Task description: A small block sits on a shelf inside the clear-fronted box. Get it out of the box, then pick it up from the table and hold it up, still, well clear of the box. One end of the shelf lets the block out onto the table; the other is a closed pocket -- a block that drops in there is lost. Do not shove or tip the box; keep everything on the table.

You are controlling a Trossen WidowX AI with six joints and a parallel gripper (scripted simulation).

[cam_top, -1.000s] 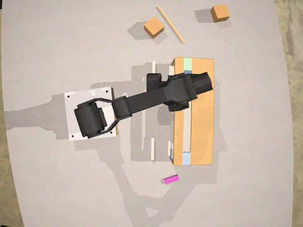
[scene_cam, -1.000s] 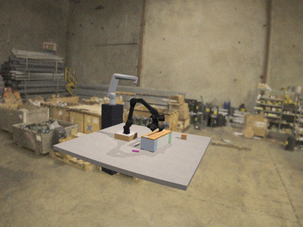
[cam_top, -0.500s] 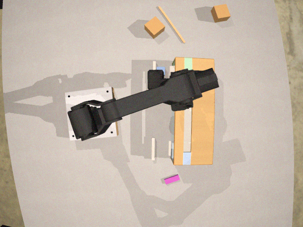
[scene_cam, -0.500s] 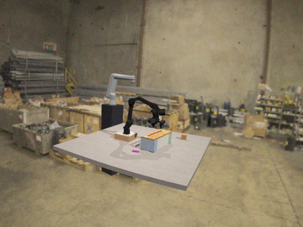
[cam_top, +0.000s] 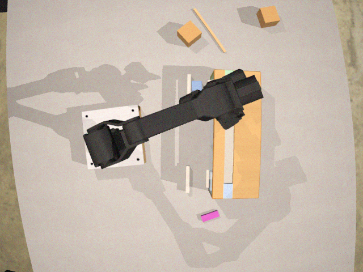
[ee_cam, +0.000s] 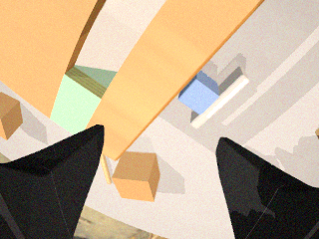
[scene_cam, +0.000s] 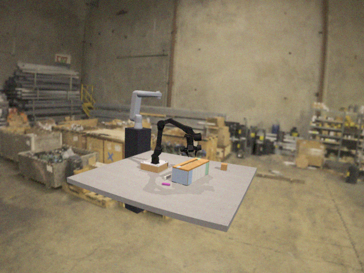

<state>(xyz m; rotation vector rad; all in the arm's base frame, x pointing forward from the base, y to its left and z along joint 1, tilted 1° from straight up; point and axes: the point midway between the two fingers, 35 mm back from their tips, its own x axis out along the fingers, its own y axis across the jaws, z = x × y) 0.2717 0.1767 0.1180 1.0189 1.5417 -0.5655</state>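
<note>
Right now my gripper tip is 13 cm above the light-blue block, 4 cm past it and 2 cm to the right of it. From my gripper tip the other things lie so: thin stick (23 cm to the left, 14 cm below, 1 cm behind); box (12 cm to the right, 8 cm below, 5 cm ahead).
</note>
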